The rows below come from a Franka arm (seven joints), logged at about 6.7 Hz.
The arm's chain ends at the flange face. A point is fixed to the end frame.
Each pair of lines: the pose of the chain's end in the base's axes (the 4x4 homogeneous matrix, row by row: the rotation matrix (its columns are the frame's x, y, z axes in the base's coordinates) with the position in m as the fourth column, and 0 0 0 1 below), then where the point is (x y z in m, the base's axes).
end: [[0.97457 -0.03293 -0.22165 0.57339], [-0.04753 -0.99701 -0.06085 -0.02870], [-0.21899 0.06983 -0.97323 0.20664], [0 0 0 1]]
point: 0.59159 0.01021 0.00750
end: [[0.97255 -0.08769 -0.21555 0.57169], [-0.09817 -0.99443 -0.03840 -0.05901], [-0.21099 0.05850 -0.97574 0.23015], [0 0 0 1]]
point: 0.59384 -0.01904 0.03162
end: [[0.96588 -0.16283 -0.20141 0.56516], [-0.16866 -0.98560 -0.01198 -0.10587], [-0.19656 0.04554 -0.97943 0.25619], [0 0 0 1]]
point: 0.59356 -0.06562 0.05852
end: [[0.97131 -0.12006 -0.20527 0.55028], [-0.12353 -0.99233 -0.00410 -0.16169], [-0.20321 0.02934 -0.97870 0.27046], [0 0 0 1]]
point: 0.57600 -0.11692 0.07340
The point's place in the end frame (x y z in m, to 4 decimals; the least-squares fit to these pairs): 0.0595 -0.0533 0.1874
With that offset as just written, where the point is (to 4 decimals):
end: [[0.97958 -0.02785 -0.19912 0.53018], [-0.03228 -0.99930 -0.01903 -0.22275], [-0.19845 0.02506 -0.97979 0.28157], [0 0 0 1]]
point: 0.5526 -0.1750 0.0848
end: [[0.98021 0.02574 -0.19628 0.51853], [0.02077 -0.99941 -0.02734 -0.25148], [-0.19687 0.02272 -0.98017 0.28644], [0 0 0 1]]
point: 0.5387 -0.2021 0.0898
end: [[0.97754 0.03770 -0.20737 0.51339], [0.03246 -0.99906 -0.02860 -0.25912], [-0.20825 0.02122 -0.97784 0.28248], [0 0 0 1]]
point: 0.5307 -0.2093 0.0857
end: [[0.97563 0.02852 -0.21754 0.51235], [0.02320 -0.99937 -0.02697 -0.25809], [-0.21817 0.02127 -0.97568 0.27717], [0 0 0 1]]
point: 0.5281 -0.2085 0.0802
